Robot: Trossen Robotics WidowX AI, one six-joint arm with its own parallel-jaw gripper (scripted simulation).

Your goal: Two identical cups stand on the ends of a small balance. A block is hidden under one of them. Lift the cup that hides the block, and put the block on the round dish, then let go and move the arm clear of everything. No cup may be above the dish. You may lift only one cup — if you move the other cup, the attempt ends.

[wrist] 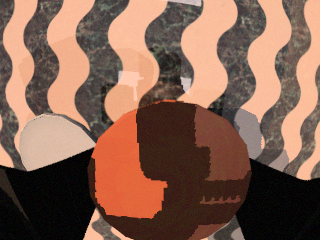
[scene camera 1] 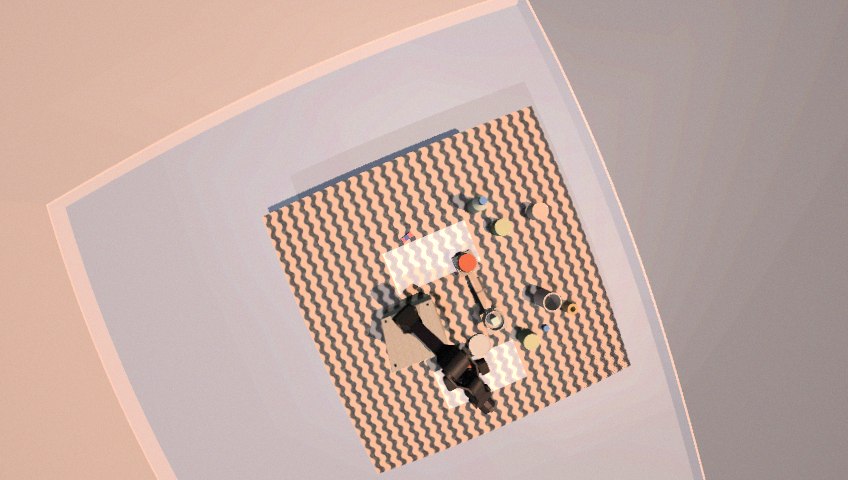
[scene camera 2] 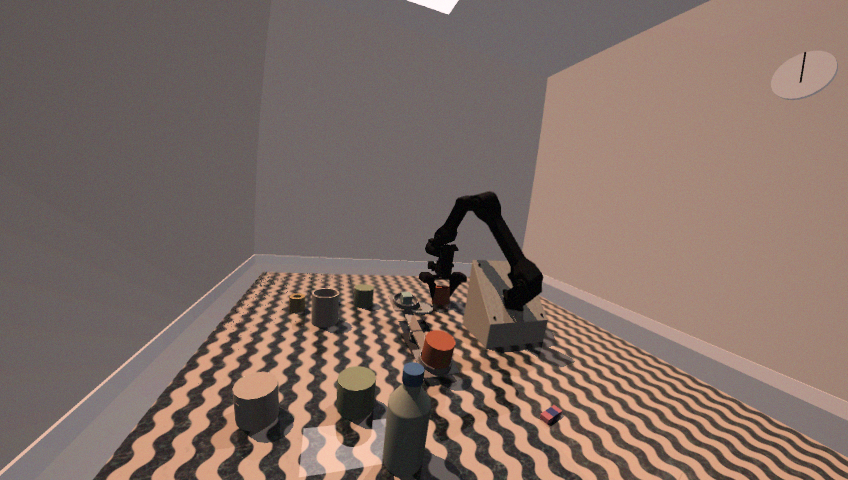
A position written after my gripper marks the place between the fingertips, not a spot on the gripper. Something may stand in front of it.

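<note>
The wrist view contains my gripper [wrist: 166, 150] and an orange cup [wrist: 168, 163]. Visible from scene camera 2: my gripper [scene camera 2: 440, 297], an orange cup [scene camera 2: 438, 347] and an olive cylinder [scene camera 2: 355, 388].
</note>
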